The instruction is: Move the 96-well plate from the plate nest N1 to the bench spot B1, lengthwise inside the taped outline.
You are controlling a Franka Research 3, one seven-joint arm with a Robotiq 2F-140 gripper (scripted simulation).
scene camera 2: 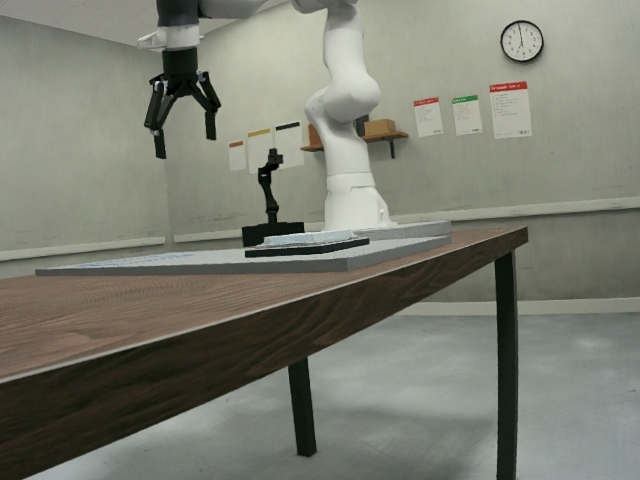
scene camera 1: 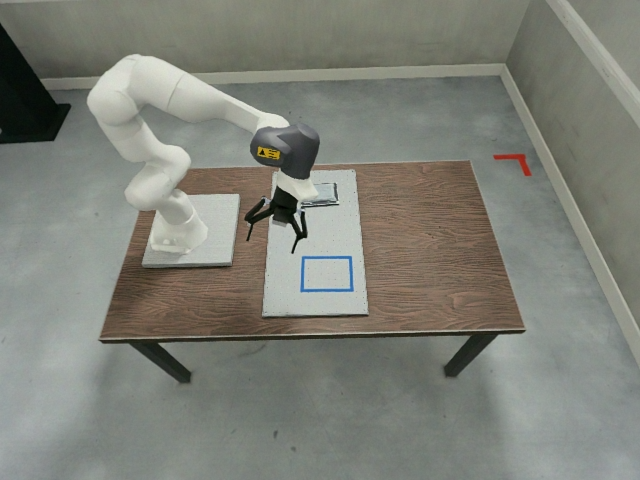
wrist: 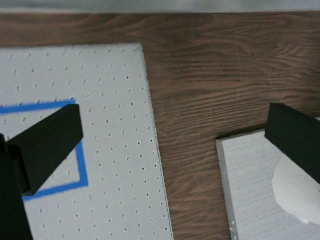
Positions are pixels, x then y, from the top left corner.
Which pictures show my gripper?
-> Scene camera 2, scene camera 1 and the wrist view: all of them.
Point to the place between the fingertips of my gripper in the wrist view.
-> At 173, 120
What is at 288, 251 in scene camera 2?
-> A plate nest.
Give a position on a 96-well plate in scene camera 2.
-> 299, 239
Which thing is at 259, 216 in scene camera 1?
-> My gripper.
